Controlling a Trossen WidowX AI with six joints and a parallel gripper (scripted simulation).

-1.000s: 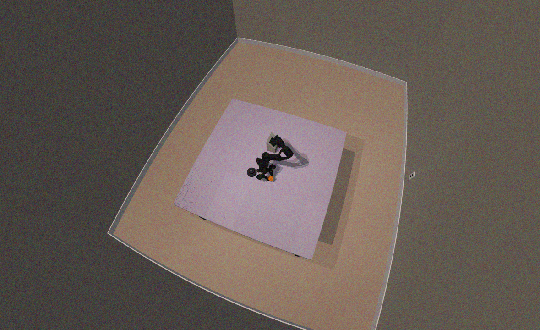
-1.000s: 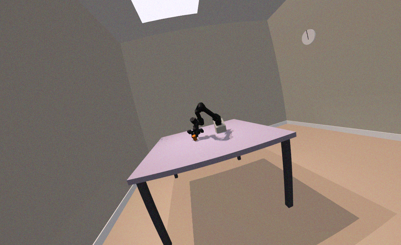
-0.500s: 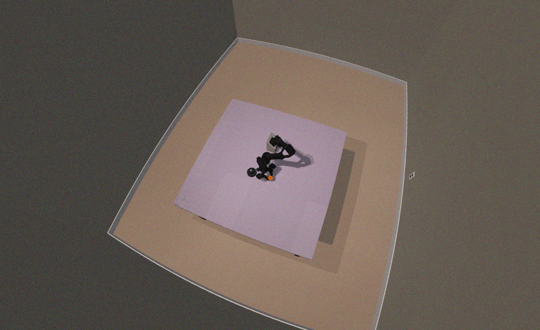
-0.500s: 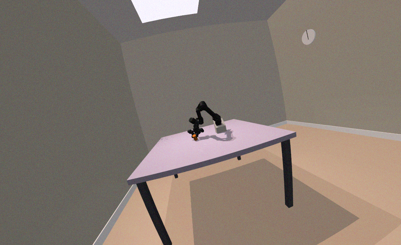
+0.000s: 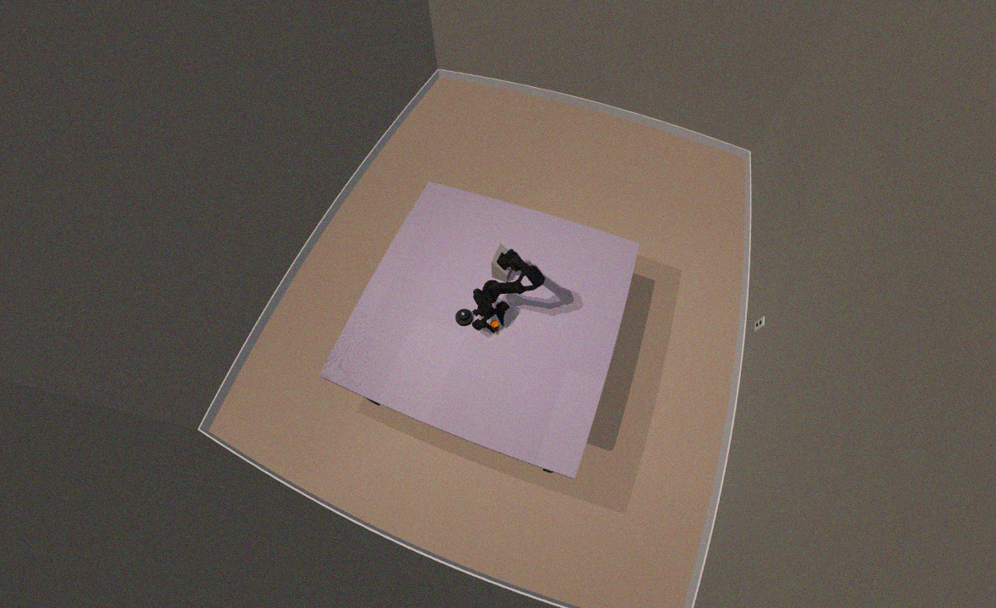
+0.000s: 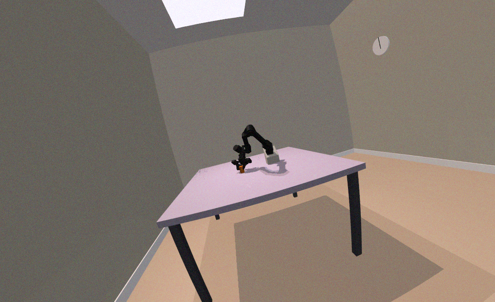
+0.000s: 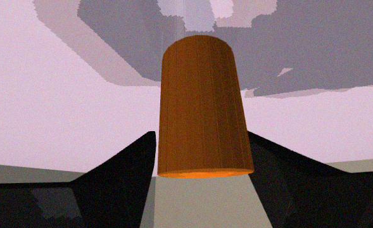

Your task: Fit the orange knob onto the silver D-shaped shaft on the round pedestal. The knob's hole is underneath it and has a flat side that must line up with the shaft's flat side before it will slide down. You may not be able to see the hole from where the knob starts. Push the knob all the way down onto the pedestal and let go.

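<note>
Now: gripper tip 3 cm to the left of the orange knob, 1 cm below it and 1 cm past it. Round my gripper tip: dark round pedestal (18 cm to the right).
</note>
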